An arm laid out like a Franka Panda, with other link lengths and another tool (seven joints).
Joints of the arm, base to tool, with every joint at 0 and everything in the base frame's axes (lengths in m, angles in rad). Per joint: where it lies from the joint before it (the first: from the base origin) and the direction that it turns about. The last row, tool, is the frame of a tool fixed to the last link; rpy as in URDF.
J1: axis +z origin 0 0 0.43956
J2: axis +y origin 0 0 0
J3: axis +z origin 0 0 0.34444
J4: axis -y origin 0.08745 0 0
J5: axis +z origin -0.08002 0 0.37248
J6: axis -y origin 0 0 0
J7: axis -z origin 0.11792 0 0
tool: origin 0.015 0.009 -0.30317 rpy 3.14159 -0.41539 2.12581
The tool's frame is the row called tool.
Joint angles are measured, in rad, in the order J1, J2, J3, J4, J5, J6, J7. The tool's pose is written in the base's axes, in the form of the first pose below.
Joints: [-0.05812, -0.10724, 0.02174, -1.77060, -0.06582, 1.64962, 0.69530]
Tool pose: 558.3, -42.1, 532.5, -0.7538, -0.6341, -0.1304, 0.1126
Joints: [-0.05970, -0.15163, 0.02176, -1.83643, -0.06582, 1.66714, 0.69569]
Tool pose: 542.3, -42.1, 525.7, -0.7544, -0.6336, -0.1287, 0.1135
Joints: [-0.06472, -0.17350, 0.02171, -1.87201, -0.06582, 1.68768, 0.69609]
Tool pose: 536.9, -44.5, 522.1, -0.7553, -0.6324, -0.1314, 0.1109
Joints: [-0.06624, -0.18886, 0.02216, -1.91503, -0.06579, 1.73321, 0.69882]
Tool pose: 537.6, -44.6, 514.3, -0.7544, -0.6331, -0.1379, 0.1048
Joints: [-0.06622, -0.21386, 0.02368, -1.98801, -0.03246, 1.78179, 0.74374]
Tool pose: 529.7, -34.8, 496.0, -0.7670, -0.6131, -0.1523, 0.1124
